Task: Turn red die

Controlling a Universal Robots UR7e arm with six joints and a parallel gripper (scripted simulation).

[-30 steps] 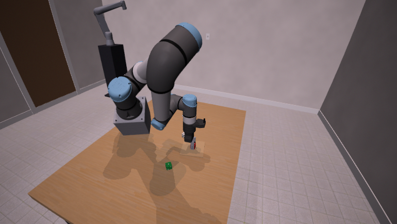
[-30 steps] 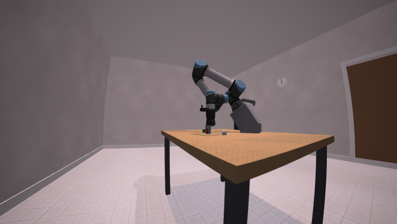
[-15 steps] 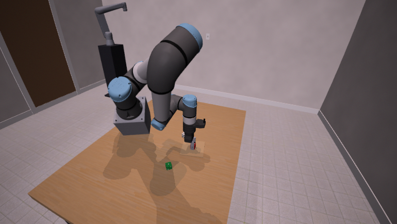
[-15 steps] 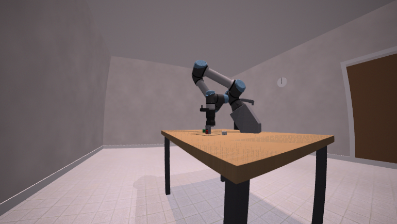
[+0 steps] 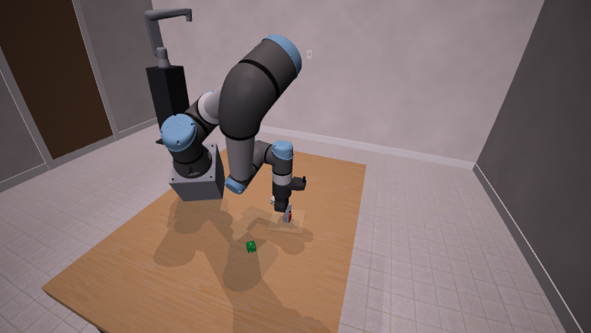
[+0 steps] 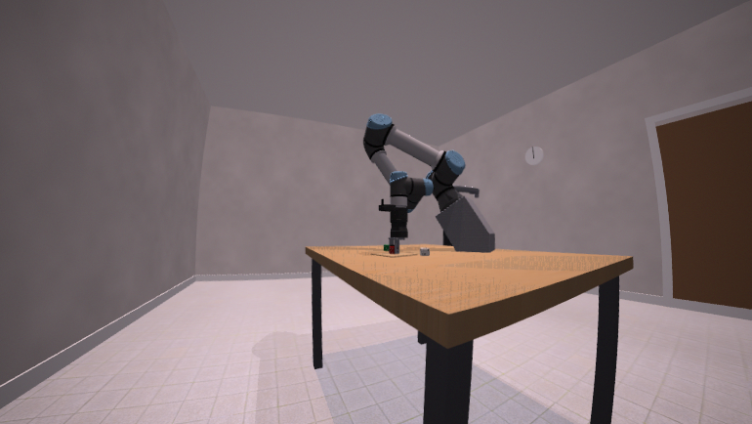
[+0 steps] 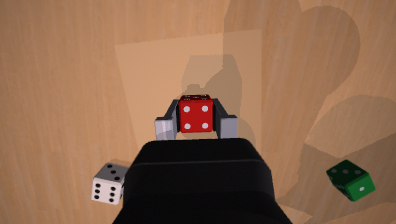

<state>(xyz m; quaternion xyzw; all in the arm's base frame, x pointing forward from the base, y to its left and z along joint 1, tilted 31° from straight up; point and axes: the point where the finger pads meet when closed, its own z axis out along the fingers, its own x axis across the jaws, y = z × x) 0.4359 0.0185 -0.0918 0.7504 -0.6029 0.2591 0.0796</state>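
The red die lies right at my hand. From my hand the other things lie so: white die 100 mm behind, 80 mm to the left, 10 mm below; then green die 60 mm behind, 190 mm to the right, 10 mm below; then tan mat 20 mm below.
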